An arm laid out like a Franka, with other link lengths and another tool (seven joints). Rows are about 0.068 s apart.
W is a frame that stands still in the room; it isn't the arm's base.
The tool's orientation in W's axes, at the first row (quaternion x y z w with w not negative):
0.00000, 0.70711, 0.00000, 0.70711
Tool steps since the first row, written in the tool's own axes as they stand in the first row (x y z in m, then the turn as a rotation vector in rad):
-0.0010, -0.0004, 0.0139, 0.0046, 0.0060, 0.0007
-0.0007, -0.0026, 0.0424, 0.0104, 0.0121, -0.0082
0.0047, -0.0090, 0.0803, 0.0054, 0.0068, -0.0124
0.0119, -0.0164, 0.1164, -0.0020, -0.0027, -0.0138
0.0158, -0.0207, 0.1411, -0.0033, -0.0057, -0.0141
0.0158, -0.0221, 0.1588, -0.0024, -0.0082, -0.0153
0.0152, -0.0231, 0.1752, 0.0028, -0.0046, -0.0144
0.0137, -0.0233, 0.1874, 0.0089, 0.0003, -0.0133
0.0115, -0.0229, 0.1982, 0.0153, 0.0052, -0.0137
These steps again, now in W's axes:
0.0139, -0.0004, 0.0010, 0.0007, 0.0060, -0.0046
0.0424, -0.0026, 0.0007, -0.0082, 0.0121, -0.0104
0.0803, -0.0090, -0.0047, -0.0124, 0.0068, -0.0054
0.1164, -0.0164, -0.0119, -0.0138, -0.0027, 0.0020
0.1411, -0.0207, -0.0158, -0.0141, -0.0057, 0.0033
0.1588, -0.0221, -0.0158, -0.0153, -0.0082, 0.0024
0.1752, -0.0231, -0.0152, -0.0144, -0.0046, -0.0028
0.1874, -0.0233, -0.0137, -0.0133, 0.0003, -0.0089
0.1982, -0.0229, -0.0115, -0.0137, 0.0052, -0.0153

